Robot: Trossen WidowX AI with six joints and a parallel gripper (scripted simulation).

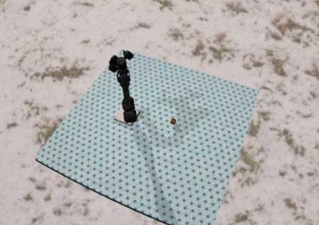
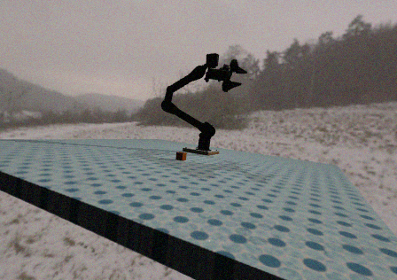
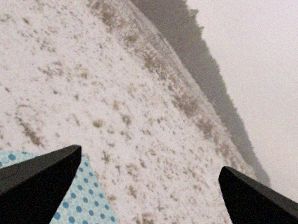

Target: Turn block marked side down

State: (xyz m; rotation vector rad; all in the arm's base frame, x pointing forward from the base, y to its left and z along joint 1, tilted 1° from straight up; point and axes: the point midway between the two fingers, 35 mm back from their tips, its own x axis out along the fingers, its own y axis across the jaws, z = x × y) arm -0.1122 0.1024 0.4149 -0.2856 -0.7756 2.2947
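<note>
Now: the block 450 mm ahead of my gripper tip, 10 mm to the right of it and 410 mm below it.
</note>
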